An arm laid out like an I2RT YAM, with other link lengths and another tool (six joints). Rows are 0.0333 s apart.
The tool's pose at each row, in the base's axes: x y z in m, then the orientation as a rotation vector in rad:
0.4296, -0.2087, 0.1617, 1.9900, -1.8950, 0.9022
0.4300, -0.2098, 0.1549, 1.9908, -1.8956, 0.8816
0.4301, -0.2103, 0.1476, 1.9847, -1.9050, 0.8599
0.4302, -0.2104, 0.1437, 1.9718, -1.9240, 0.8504
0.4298, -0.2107, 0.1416, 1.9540, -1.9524, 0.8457
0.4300, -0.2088, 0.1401, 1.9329, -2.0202, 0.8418
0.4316, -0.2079, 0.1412, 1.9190, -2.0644, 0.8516
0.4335, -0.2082, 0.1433, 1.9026, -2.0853, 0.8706
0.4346, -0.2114, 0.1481, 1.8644, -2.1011, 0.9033
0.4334, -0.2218, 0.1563, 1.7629, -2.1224, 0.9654
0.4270, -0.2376, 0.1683, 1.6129, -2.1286, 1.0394
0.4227, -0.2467, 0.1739, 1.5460, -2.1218, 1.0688
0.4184, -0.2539, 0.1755, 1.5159, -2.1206, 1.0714
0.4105, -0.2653, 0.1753, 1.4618, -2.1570, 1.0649
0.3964, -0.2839, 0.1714, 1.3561, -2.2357, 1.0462
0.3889, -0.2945, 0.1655, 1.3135, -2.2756, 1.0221
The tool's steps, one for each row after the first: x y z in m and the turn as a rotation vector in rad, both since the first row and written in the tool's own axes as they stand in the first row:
-0.0031, 0.0013, 0.0060, -0.0127, -0.0066, -0.0034
-0.0070, 0.0030, 0.0120, -0.0278, -0.0136, 0.0006
-0.0092, 0.0038, 0.0151, -0.0366, -0.0175, 0.0148
-0.0101, 0.0047, 0.0168, -0.0427, -0.0217, 0.0372
-0.0126, 0.0047, 0.0170, -0.0405, -0.0433, 0.0863
-0.0127, 0.0027, 0.0160, -0.0308, -0.0541, 0.1201
-0.0113, 0.0005, 0.0150, -0.0220, -0.0494, 0.1410
-0.0059, -0.0013, 0.0134, -0.0163, -0.0257, 0.1670
0.0073, -0.0008, 0.0127, -0.0198, 0.0395, 0.2206
0.0274, 0.0045, 0.0107, -0.0375, 0.1418, 0.2852
0.0382, 0.0085, 0.0105, -0.0485, 0.1911, 0.3090
0.0451, 0.0132, 0.0122, -0.0600, 0.2096, 0.3194
0.0545, 0.0223, 0.0168, -0.0779, 0.2176, 0.3610
0.0679, 0.0391, 0.0268, -0.1124, 0.2245, 0.4476
0.0733, 0.0490, 0.0355, -0.1343, 0.2171, 0.4856

